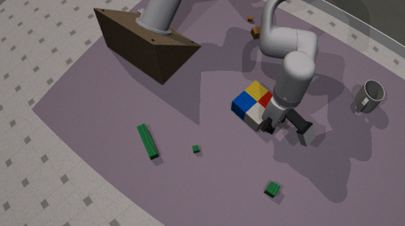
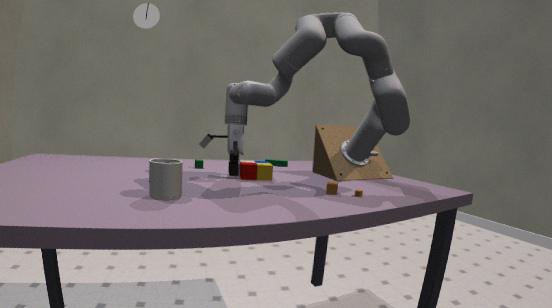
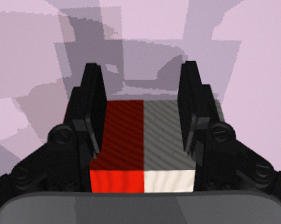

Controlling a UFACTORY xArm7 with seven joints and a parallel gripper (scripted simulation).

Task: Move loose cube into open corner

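Now: the red cube 5 cm behind my hand and 3 cm to the left of it. The rest, counted from my hand: green bar: 23 cm behind, 28 cm to the right, 1 cm below; white cube: 5 cm behind, 2 cm to the right.
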